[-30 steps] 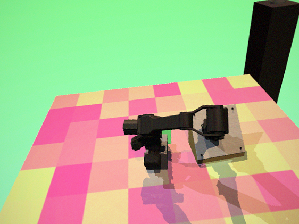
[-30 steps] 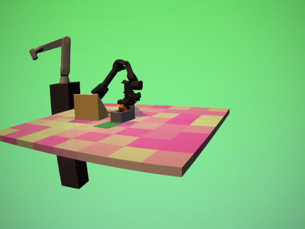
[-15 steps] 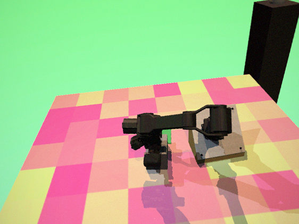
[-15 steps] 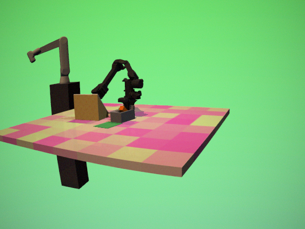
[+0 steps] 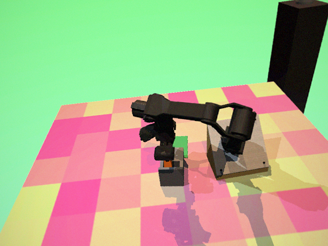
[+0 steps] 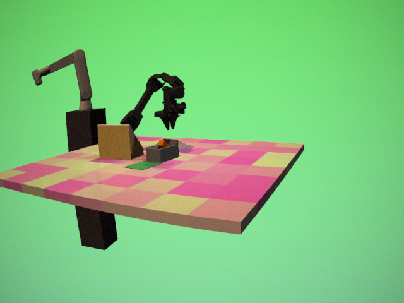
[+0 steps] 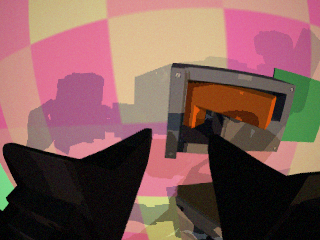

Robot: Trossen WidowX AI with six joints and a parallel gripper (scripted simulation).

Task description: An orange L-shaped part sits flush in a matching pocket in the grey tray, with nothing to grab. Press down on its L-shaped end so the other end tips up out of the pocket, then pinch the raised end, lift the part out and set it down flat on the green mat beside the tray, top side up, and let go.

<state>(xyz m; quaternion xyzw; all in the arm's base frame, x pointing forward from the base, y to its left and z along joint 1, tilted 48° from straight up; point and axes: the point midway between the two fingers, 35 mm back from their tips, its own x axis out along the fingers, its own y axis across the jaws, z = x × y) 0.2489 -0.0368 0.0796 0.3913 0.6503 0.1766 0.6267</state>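
Now: the orange L-shaped part 100 mm below my gripper tip, 40 mm to the right of it and 20 mm behind it. Also, from my gripper tip: green mat (210 mm to the right, 150 mm below, 70 mm behind).
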